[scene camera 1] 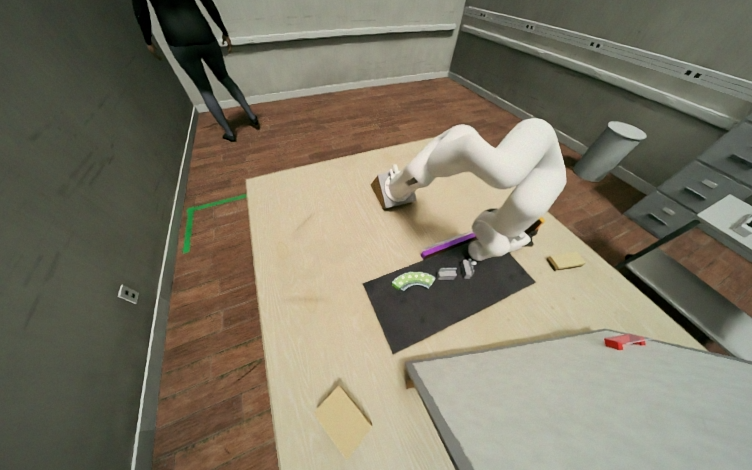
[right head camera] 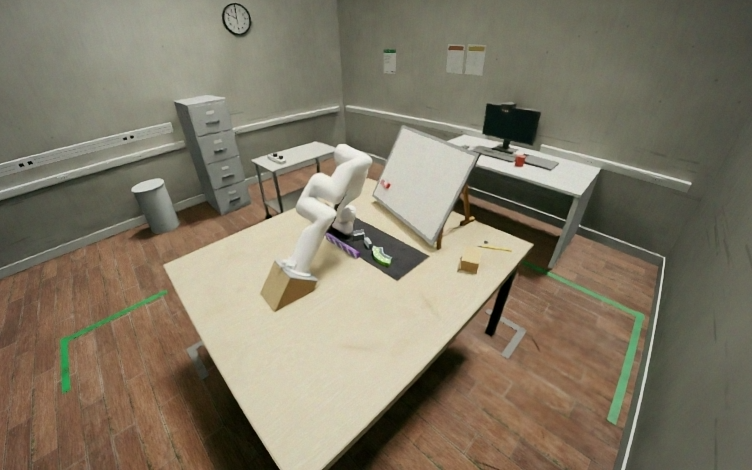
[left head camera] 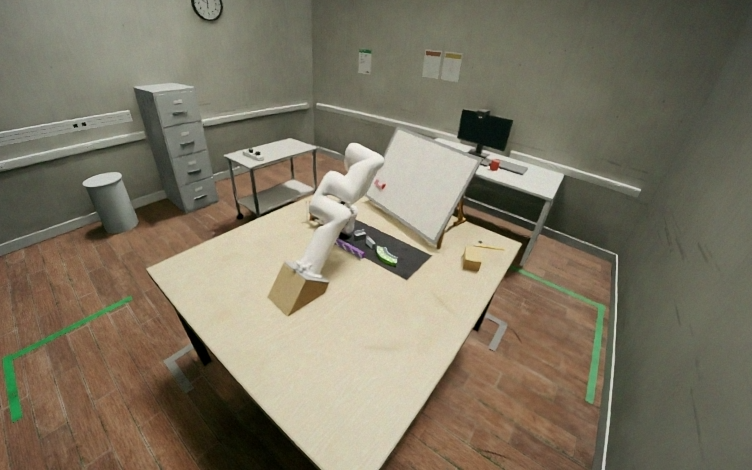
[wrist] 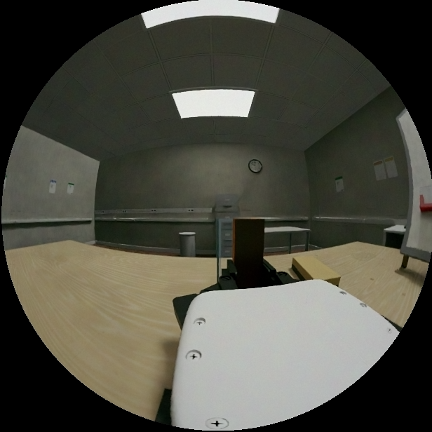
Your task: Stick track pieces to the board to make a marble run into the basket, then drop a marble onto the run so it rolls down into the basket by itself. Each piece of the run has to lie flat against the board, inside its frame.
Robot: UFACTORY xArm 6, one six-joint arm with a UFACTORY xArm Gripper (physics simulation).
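Pixels of known places: gripper, fingertip midpoint: (scene camera 1: pixel 532 228); arm's base, link origin: (scene camera 1: pixel 397 187) (right head camera: pixel 296 270) (left head camera: pixel 307 271).
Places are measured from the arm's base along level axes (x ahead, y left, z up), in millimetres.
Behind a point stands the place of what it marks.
Note:
My gripper (scene camera 1: pixel 532 237) {y 369, x 446, z -26 mm} (wrist: pixel 244 269) is shut on an orange track piece (scene camera 1: pixel 540 222) {y 348, x 455, z 32 mm} (wrist: pixel 249 247), which stands upright in the fingers, low over the table's far side beyond the mat. The arm hides the fingers in both head views. A purple piece (left head camera: pixel 350 248) {y -7, x 306, z -60 mm} (right head camera: pixel 342 244) {y 24, x 310, z -52 mm} (scene camera 1: pixel 449 244) {y 35, x 325, z -57 mm} lies along the edge of the black mat (left head camera: pixel 413 263) {y -308, x 416, z -86 mm} (right head camera: pixel 407 263) {y -304, x 418, z -86 mm} (scene camera 1: pixel 410 321) {y -262, x 483, z -86 mm}. A green curved piece (left head camera: pixel 386 256) {y -184, x 361, z -64 mm} (right head camera: pixel 380 256) {y -182, x 361, z -64 mm} (scene camera 1: pixel 413 279) {y -175, x 374, z -64 mm} and two small grey pieces (scene camera 1: pixel 446 273) {y -62, x 416, z -54 mm} (scene camera 1: pixel 468 268) {y 22, x 441, z -54 mm} lie on the mat. A small red part (left head camera: pixel 379 185) {y 128, x 808, z 67 mm} (right head camera: pixel 385 184) {y 121, x 810, z 74 mm} (scene camera 1: pixel 625 341) {y 111, x 817, z 94 mm} is on the leaning white board (left head camera: pixel 427 182) {y -187, x 774, z 190 mm} (right head camera: pixel 427 182) {y -189, x 769, z 183 mm} (scene camera 1: pixel 554 399) {y -195, x 762, z 175 mm}.
A yellowish block (scene camera 1: pixel 565 261) {y 380, x 609, z -59 mm} (wrist: pixel 316 271) lies on the table near my gripper. Another block (left head camera: pixel 471 258) {y -553, x 551, z -29 mm} (right head camera: pixel 469 260) {y -560, x 549, z -29 mm} (scene camera 1: pixel 343 421) {y -550, x 601, z -29 mm} stands near the board's other end, with a pencil (left head camera: pixel 490 248) {y -611, x 796, z -83 mm} (right head camera: pixel 495 248) {y -610, x 794, z -84 mm} and a small dark object (left head camera: pixel 480 242) {y -549, x 818, z -88 mm} (right head camera: pixel 485 242) {y -546, x 817, z -86 mm} beyond it.

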